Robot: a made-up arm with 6 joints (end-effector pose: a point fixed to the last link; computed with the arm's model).
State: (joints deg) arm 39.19 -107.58 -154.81 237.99 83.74 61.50
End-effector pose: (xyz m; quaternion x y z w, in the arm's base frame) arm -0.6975 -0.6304 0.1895 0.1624 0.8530 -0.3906 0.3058
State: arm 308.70 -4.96 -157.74 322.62 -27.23 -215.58
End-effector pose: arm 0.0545 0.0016 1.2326 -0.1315 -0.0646 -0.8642 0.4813
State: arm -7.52 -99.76 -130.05 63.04 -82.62 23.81
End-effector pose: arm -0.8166 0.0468 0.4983 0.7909 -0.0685 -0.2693 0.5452
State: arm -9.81 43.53 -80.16 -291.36 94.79 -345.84
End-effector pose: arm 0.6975 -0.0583 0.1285 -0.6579 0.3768 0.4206 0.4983
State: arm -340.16 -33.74 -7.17 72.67 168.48 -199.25
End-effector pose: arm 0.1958 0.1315 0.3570 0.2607 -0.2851 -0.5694 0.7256
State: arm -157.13 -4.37 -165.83 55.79 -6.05 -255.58
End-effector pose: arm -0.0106 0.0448 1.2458 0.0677 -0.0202 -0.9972 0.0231
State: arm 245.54 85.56 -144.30 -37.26 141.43 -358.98
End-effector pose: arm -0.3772 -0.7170 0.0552 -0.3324 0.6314 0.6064 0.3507
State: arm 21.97 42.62 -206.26 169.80 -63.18 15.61
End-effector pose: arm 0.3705 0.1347 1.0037 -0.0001 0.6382 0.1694 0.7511
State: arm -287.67 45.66 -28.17 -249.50 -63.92 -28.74
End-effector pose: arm 0.1416 0.2066 0.0104 0.8138 0.0085 0.4076 0.4141
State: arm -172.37 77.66 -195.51 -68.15 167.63 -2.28
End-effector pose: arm -0.7269 -0.0405 0.6083 0.3794 0.7871 0.3551 0.3324
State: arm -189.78 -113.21 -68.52 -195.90 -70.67 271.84
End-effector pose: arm 0.4112 -0.0501 0.7036 -0.4861 -0.2909 0.4518 0.6892
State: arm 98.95 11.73 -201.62 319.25 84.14 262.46
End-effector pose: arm 0.0410 -0.0222 1.1813 0.1709 0.5965 0.7503 0.2282
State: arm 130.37 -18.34 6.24 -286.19 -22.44 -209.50
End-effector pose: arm -0.0771 0.1924 0.1583 -0.6473 0.7223 0.1485 0.1929
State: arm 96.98 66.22 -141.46 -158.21 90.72 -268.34
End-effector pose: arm -0.0907 0.9322 0.4113 -0.1815 -0.1286 -0.9738 0.0480
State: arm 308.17 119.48 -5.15 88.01 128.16 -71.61
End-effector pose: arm -0.0797 0.2289 0.1741 0.2491 0.7435 0.2177 0.5812
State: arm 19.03 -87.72 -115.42 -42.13 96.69 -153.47
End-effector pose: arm -0.5817 -0.2484 0.8628 0.3469 0.5371 0.1233 0.7589
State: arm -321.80 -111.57 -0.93 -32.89 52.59 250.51
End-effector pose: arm 0.1192 0.0802 0.5474 0.1959 0.8084 0.2256 0.5072
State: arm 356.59 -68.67 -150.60 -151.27 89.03 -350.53
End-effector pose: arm -0.7930 0.0177 0.8203 0.0059 -0.8780 0.2471 0.4099
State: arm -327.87 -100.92 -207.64 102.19 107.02 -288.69
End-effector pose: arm -0.6332 -0.3127 -0.1350 -0.1203 -0.6879 -0.6670 0.2595
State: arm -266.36 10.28 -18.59 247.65 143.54 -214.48
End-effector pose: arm 0.0484 0.3466 0.1831 0.2790 0.0889 0.9549 0.0499
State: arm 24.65 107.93 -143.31 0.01 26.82 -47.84
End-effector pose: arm 0.6954 0.3191 -0.2734 0.8043 0.5895 0.0731 0.0150
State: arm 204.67 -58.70 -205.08 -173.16 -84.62 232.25
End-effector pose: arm 0.6746 0.3012 0.5482 0.0559 -0.0213 0.6256 0.7779
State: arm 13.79 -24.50 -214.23 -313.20 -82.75 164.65
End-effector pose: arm -0.5420 -0.1839 0.7615 0.2979 -0.8177 0.3843 0.3080
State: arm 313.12 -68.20 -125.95 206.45 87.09 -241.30
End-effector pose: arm -0.4347 0.4254 0.9992 -0.7294 -0.2293 0.5113 0.3923
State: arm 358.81 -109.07 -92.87 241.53 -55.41 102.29
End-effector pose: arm -0.6189 0.0821 0.6863 -0.0037 0.4042 0.8892 0.2145
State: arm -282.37 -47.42 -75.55 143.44 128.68 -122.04
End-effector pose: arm -0.0224 0.1169 1.0199 0.6011 -0.2137 -0.2765 0.7187
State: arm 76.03 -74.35 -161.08 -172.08 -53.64 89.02
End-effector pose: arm -0.1950 -0.7387 0.7205 -0.0577 -0.0091 0.9942 0.0900
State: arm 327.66 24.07 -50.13 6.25 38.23 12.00
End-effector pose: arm 0.4801 -0.3040 0.1263 -0.9021 0.4174 0.0991 0.0472
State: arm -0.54 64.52 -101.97 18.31 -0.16 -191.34
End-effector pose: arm 0.8267 -0.0231 0.0420 0.0621 0.9446 0.0177 0.3218
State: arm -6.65 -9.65 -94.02 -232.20 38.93 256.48
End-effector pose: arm 0.5450 -0.0626 0.9182 -0.4620 -0.0870 -0.8323 0.2937
